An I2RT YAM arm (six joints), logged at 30 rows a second.
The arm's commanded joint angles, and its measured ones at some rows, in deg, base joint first. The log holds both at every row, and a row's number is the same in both.
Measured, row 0:
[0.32, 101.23, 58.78, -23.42, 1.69, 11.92]
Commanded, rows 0 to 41:
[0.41, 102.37, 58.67, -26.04, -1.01, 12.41]
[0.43, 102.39, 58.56, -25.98, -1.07, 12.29]
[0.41, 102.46, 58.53, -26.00, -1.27, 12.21]
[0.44, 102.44, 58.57, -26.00, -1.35, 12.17]
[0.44, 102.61, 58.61, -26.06, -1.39, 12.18]
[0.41, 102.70, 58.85, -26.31, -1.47, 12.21]
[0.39, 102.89, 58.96, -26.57, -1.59, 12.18]
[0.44, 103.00, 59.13, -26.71, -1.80, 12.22]
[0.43, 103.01, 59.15, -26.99, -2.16, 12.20]
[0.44, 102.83, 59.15, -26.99, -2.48, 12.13]
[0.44, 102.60, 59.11, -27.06, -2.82, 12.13]
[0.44, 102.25, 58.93, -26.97, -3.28, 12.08]
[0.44, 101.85, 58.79, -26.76, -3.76, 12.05]
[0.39, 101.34, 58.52, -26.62, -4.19, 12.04]
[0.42, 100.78, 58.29, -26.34, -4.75, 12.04]
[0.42, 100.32, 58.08, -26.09, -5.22, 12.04]
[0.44, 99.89, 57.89, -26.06, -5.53, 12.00]
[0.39, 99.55, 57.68, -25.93, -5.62, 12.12]
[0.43, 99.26, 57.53, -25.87, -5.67, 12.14]
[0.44, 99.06, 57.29, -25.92, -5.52, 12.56]
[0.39, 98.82, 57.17, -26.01, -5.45, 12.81]
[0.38, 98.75, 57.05, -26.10, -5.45, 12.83]
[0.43, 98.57, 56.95, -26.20, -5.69, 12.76]
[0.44, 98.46, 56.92, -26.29, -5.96, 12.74]
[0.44, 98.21, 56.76, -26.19, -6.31, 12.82]
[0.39, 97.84, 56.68, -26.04, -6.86, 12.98]
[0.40, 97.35, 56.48, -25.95, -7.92, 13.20]
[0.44, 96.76, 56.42, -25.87, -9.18, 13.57]
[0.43, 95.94, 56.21, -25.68, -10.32, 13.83]
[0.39, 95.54, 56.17, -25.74, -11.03, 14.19]
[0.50, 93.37, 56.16, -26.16, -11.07, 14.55]
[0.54, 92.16, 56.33, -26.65, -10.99, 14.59]
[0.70, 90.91, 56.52, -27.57, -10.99, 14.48]
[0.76, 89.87, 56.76, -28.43, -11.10, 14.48]
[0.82, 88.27, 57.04, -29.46, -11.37, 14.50]
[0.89, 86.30, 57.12, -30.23, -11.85, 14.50]
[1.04, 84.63, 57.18, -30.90, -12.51, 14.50]
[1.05, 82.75, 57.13, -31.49, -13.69, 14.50]
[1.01, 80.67, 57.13, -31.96, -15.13, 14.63]
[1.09, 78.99, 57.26, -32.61, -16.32, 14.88]
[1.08, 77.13, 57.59, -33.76, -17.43, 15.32]
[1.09, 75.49, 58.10, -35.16, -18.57, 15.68]
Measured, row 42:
[1.06, 78.74, 57.21, -31.59, -14.09, 14.63]
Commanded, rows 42 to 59:
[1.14, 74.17, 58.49, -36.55, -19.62, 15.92]
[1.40, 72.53, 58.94, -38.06, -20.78, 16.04]
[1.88, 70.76, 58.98, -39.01, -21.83, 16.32]
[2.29, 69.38, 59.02, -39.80, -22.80, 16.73]
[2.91, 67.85, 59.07, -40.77, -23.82, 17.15]
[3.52, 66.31, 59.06, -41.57, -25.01, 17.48]
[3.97, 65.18, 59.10, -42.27, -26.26, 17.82]
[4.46, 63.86, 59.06, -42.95, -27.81, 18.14]
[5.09, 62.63, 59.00, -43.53, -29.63, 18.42]
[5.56, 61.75, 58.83, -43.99, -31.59, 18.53]
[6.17, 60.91, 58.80, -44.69, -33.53, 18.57]
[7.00, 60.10, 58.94, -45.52, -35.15, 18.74]
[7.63, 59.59, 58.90, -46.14, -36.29, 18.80]
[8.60, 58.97, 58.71, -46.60, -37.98, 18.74]
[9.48, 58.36, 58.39, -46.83, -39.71, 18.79]
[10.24, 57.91, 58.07, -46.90, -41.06, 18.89]
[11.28, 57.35, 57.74, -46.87, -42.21, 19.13]
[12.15, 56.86, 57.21, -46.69, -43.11, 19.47]
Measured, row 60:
[10.57, 57.87, 57.82, -45.76, -36.58, 18.92]
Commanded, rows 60 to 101:
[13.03, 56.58, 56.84, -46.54, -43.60, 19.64]
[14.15, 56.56, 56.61, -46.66, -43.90, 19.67]
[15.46, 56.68, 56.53, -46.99, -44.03, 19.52]
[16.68, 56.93, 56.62, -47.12, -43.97, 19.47]
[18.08, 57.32, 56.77, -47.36, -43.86, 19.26]
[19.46, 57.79, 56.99, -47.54, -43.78, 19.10]
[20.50, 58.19, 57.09, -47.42, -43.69, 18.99]
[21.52, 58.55, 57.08, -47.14, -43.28, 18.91]
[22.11, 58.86, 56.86, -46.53, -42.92, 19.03]
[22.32, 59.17, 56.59, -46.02, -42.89, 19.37]
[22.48, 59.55, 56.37, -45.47, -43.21, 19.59]
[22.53, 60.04, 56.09, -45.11, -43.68, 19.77]
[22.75, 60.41, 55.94, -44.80, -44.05, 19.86]
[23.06, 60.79, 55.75, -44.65, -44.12, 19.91]
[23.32, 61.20, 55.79, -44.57, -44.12, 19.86]
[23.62, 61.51, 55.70, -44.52, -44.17, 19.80]
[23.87, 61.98, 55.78, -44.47, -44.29, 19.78]
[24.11, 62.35, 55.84, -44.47, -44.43, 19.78]
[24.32, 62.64, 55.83, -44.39, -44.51, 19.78]
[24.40, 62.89, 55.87, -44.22, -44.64, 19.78]
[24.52, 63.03, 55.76, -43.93, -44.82, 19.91]
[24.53, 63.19, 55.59, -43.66, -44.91, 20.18]
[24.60, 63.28, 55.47, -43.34, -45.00, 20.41]
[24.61, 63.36, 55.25, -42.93, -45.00, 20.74]
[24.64, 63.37, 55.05, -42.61, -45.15, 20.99]
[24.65, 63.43, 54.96, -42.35, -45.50, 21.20]
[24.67, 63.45, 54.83, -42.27, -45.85, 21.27]
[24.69, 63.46, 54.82, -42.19, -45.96, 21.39]
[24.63, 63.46, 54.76, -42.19, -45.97, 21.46]
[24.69, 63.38, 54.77, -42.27, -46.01, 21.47]
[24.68, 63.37, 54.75, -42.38, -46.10, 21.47]
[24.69, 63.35, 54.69, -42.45, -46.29, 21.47]
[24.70, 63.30, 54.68, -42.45, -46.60, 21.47]
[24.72, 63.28, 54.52, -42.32, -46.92, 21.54]
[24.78, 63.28, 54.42, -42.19, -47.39, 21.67]
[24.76, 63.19, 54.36, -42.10, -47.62, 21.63]
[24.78, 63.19, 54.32, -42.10, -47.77, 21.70]
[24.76, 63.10, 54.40, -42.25, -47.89, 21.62]
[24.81, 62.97, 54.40, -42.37, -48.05, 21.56]
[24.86, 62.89, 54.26, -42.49, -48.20, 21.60]
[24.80, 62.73, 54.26, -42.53, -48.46, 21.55]
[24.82, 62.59, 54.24, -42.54, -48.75, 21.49]
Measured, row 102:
[24.51, 63.24, 53.93, -44.23, -42.87, 21.19]
